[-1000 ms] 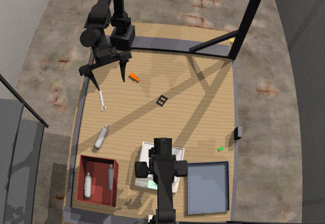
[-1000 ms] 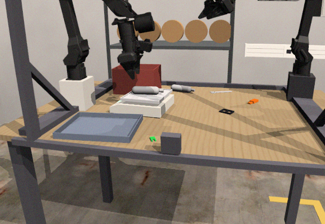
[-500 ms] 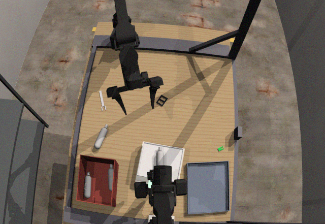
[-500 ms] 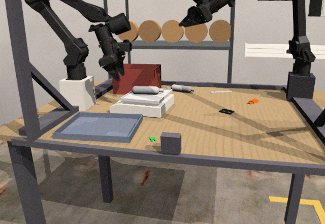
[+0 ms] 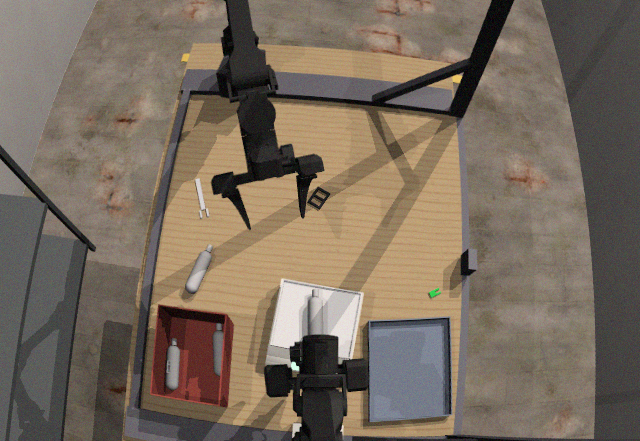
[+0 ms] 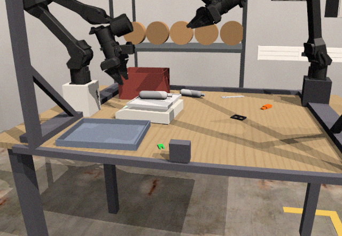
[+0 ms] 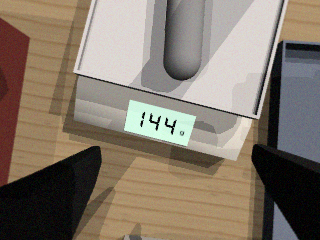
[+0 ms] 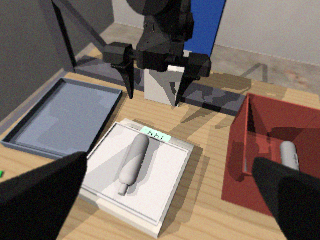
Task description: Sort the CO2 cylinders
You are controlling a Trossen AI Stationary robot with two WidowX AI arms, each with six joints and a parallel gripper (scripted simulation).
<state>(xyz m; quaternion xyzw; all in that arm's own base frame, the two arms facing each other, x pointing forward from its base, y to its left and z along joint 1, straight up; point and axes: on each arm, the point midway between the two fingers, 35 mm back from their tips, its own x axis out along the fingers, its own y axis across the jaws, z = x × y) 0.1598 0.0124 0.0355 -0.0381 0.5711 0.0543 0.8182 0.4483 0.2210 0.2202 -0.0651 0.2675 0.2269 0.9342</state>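
Now: the scale plate 12 cm to the right of my left hand, 10 cm below it and 3 cm behind it. From my left hand the other things lie so: red scrap bin 25 cm ahead, 12 cm below, 8 cm to the right; blue-grey tray 21 cm behind, 15 cm below, 3 cm to the left; white scale 12 cm below, 11 cm to the right, 3 cm behind.
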